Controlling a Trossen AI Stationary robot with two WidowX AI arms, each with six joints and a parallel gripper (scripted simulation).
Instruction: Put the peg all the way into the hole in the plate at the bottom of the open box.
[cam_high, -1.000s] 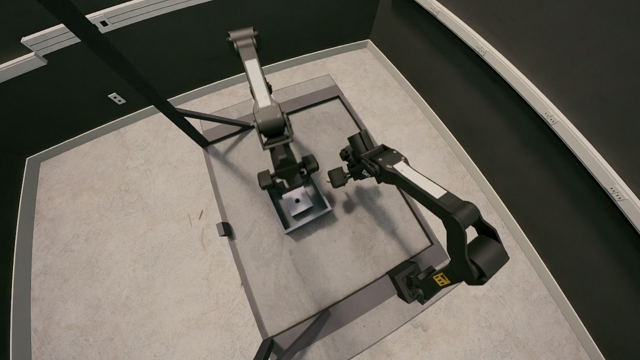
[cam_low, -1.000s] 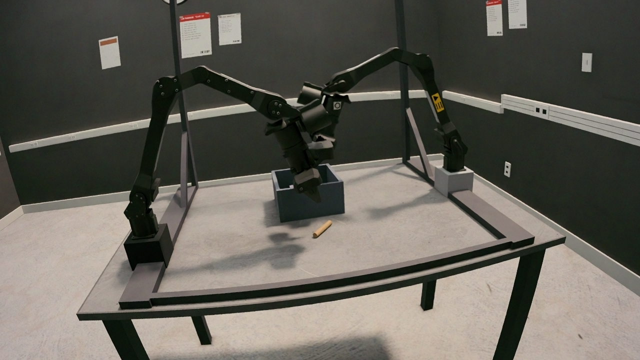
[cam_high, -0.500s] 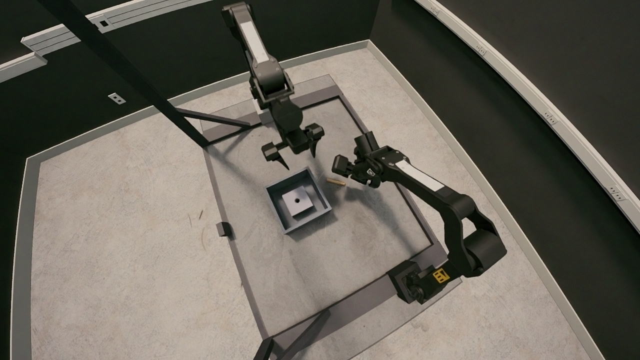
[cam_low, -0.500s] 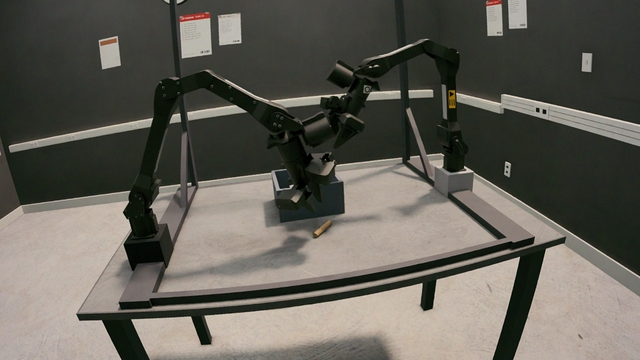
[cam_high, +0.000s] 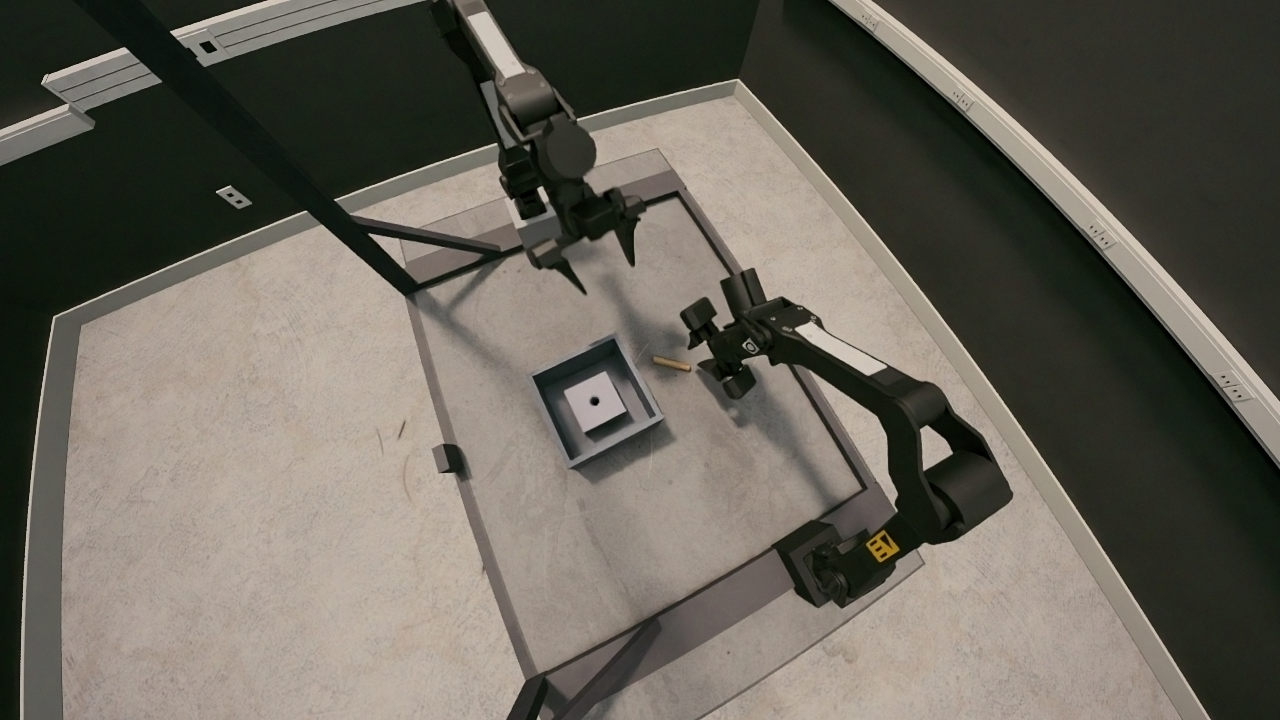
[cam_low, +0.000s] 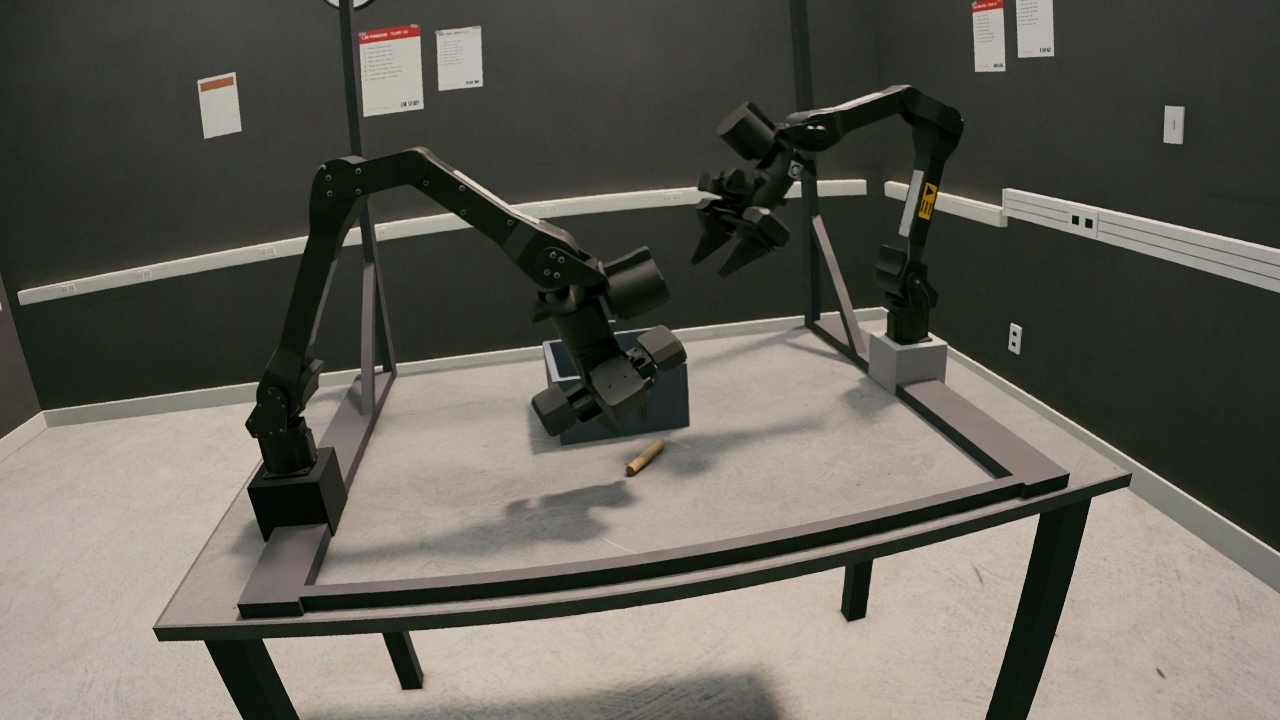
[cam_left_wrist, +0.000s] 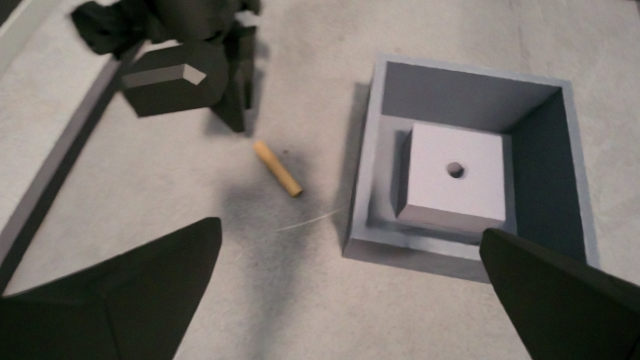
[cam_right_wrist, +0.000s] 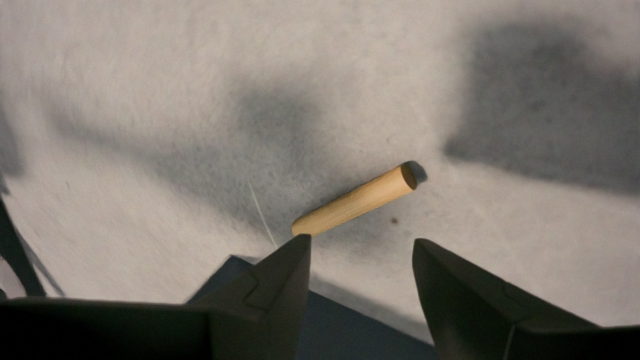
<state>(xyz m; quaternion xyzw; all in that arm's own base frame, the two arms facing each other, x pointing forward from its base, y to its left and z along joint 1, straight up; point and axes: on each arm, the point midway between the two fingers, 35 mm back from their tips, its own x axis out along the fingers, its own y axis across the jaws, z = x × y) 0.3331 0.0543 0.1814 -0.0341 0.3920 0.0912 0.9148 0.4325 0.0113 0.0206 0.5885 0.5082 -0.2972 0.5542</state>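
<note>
Right now the wooden peg is 9 cm below my right hand, 4 cm to the left of it and 3 cm behind it. Also, from my right hand: pale plate (22 cm behind, 6 cm to the left, 6 cm below); blue-grey box (22 cm behind, 7 cm below, 6 cm to the left).
</note>
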